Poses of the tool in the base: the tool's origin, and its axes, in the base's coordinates. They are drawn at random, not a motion.
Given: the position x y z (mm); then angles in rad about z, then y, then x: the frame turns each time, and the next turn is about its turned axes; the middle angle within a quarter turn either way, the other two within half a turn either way.
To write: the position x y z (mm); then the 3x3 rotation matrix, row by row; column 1 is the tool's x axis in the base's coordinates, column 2 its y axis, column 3 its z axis. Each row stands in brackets. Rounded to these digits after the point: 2 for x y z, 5 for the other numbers.
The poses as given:
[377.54, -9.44, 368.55, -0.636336, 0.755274, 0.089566]
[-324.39, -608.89, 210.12, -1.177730, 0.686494, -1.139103]
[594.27, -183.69, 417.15, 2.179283, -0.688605, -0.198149]
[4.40, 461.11, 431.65, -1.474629, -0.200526, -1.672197]
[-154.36, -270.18, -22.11, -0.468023, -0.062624, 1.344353]
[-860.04, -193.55, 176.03, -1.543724, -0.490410, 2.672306]
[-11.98, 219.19, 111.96, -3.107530, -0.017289, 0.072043]
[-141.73, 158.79, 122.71, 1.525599, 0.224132, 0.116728]
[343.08, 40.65, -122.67, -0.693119, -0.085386, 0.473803]
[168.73, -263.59, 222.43, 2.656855, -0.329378, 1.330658]
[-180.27, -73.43, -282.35, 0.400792, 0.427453, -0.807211]
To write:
[377.54, -9.44, 368.55], [[0.58558, 0.64118, 0.49596], [-0.43267, 0.76462, -0.47766], [-0.68549, 0.06512, 0.72517]]
[-324.39, -608.89, 210.12], [[0.29626, 0.16600, 0.94057], [-0.71449, 0.69204, 0.10291], [-0.63383, -0.70251, 0.32363]]
[594.27, -183.69, 417.15], [[-0.44137, -0.87597, 0.19462], [0.63355, -0.45780, -0.62373], [0.63546, -0.15200, 0.75702]]
[4.40, 461.11, 431.65], [[0.09410, -0.08173, 0.99220], [-0.97543, -0.20697, 0.07546], [0.19918, -0.97493, -0.09920]]
[-154.36, -270.18, -22.11], [[0.89071, 0.04686, -0.45215], [-0.45024, 0.22788, -0.86334], [0.06258, 0.97256, 0.22407]]
[-860.04, -193.55, 176.03], [[0.02388, -0.89733, -0.44071], [-0.88182, 0.18878, -0.43216], [0.47099, 0.39895, -0.78677]]
[-11.98, 219.19, 111.96], [[-0.99927, 0.03521, 0.01478], [-0.03405, -0.99679, 0.07253], [0.01729, 0.07197, 0.99726]]
[-141.73, 158.79, 122.71], [[0.04405, -0.99101, 0.12632], [0.97399, 0.07073, 0.21526], [-0.22226, 0.11355, 0.96835]]
[343.08, 40.65, -122.67], [[0.76645, 0.53862, -0.34991], [-0.63661, 0.70938, -0.30250], [0.08528, 0.45461, 0.88660]]
[168.73, -263.59, 222.43], [[-0.83723, 0.16715, 0.52067], [0.44093, -0.35683, 0.82356], [0.32345, 0.91909, 0.22505]]
[-180.27, -73.43, -282.35], [[0.83791, -0.54552, -0.01787], [0.35504, 0.51988, 0.77696], [-0.41455, -0.65737, 0.62930]]

